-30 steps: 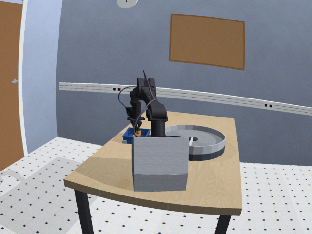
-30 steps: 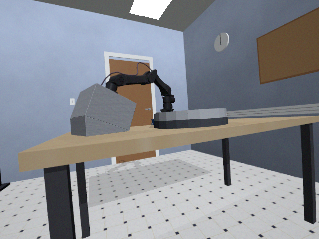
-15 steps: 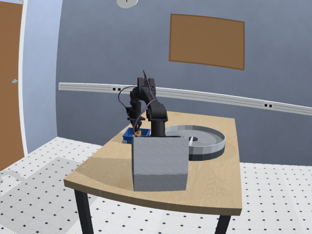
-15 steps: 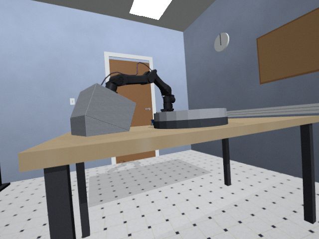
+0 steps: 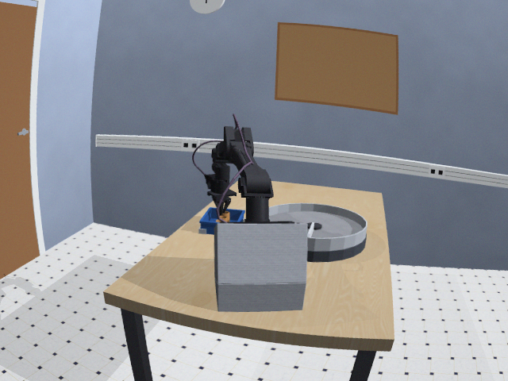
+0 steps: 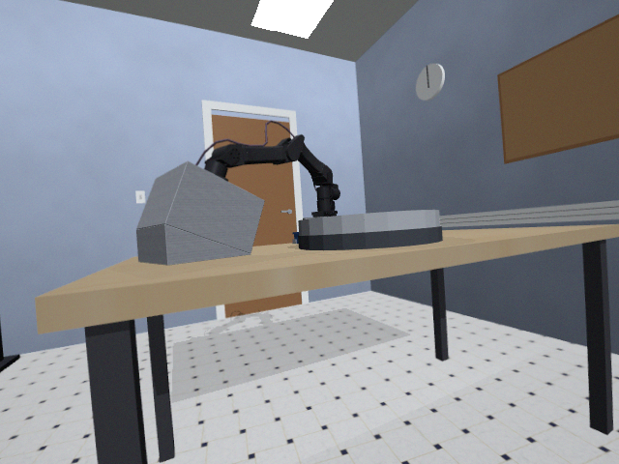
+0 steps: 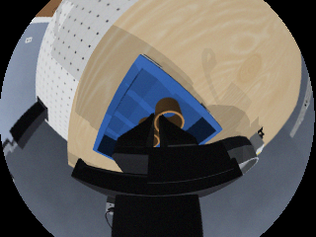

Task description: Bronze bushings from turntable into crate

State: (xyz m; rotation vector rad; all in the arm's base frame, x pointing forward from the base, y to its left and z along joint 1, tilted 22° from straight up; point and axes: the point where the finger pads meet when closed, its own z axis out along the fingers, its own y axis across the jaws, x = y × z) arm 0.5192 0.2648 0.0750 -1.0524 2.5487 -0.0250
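My hand is 40 mm past the blue crate, 20 mm to the left of it and 20 mm above it. From my hand the other things lie so: grey turntable (50 mm behind, 380 mm to the right, 10 mm above).
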